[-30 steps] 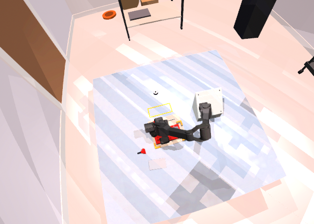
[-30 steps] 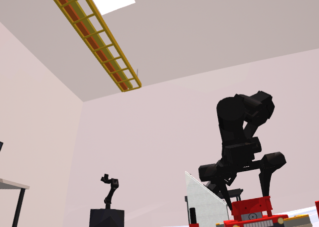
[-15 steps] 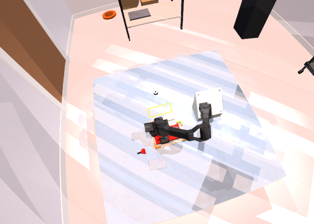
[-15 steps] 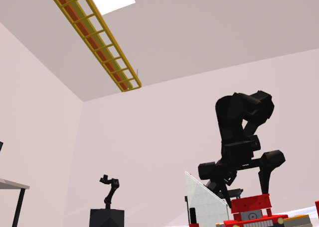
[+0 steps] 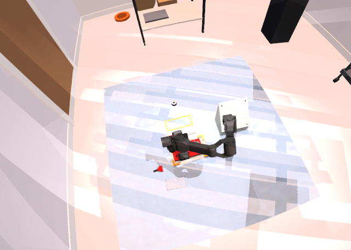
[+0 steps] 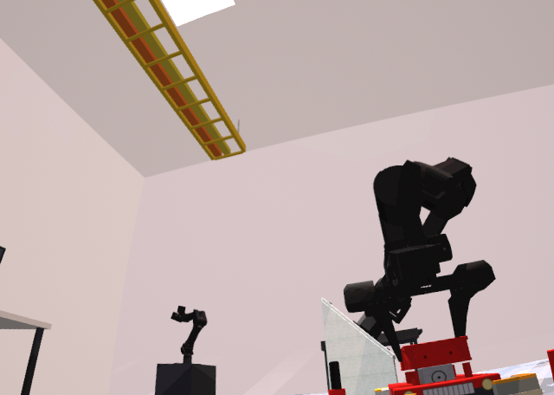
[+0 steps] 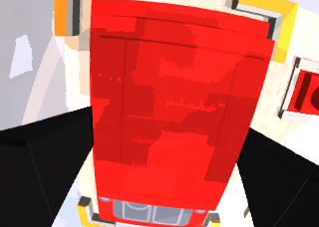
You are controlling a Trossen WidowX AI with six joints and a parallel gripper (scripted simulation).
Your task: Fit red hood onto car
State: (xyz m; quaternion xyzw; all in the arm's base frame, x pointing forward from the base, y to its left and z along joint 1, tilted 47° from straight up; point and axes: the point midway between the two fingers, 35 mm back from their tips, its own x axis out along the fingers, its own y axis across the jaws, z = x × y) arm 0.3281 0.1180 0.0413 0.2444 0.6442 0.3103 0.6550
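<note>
The red hood lies 1 cm above my gripper tip. Round my gripper tip: grey engine block (3 cm below, 1 cm to the left); then jig (4 cm below, 4 cm behind, 2 cm to the right).
</note>
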